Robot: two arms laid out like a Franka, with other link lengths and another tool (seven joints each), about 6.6 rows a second.
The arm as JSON. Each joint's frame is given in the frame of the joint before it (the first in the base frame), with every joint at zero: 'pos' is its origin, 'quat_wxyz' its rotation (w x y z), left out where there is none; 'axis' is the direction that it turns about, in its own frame. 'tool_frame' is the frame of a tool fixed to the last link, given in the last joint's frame.
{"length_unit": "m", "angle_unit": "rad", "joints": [
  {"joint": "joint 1", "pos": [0.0, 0.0, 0.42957], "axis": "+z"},
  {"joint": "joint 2", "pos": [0.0, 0.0, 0.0], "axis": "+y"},
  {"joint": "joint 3", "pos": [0.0, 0.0, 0.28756], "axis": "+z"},
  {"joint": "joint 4", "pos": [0.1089, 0.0, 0.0], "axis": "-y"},
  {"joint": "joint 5", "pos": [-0.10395, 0.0, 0.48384], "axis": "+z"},
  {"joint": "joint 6", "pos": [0.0, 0.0, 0.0], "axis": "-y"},
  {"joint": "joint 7", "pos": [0.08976, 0.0, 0.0], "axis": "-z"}
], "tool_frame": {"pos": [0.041, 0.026, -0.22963], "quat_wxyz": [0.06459, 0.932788, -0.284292, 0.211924]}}
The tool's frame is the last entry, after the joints.
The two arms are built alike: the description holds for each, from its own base.
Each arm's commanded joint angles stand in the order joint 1, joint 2, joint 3, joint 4, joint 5, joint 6, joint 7.
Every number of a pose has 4 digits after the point. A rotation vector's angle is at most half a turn.
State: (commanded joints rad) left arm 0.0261 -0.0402 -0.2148 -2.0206 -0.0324 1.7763 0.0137; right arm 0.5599 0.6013 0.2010 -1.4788 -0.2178 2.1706 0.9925
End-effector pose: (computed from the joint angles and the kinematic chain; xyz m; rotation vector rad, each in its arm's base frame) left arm 0.6559 -0.1053 0.3714 2.6902 -1.0637 0.3175; right arm 0.6778 0.5693 0.2540 2.7240 -1.1090 0.7895
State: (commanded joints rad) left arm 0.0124 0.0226 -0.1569 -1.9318 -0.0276 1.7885 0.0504; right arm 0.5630 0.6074 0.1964 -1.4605 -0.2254 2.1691 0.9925
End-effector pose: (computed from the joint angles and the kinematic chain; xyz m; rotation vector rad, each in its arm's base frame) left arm 0.6904 -0.0819 0.3812 2.6799 -1.0565 0.3794; right arm 0.6836 0.5703 0.2598 2.7238 -1.1113 0.8090
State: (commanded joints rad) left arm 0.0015 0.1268 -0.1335 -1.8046 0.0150 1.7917 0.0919; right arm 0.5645 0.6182 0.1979 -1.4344 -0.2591 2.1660 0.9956
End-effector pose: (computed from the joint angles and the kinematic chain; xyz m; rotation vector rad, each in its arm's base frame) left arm 0.7306 -0.0717 0.3824 2.6689 -1.1281 0.4064; right arm 0.6910 0.5728 0.2675 2.7210 -1.0939 0.8561
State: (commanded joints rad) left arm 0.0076 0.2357 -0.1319 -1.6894 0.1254 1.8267 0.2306; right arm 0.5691 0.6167 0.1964 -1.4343 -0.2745 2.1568 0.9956
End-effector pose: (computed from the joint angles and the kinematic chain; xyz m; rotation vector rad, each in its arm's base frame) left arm 0.7755 -0.0561 0.3751 2.6072 -1.3895 0.4077; right arm 0.6896 0.5726 0.2678 2.7141 -1.0714 0.8704
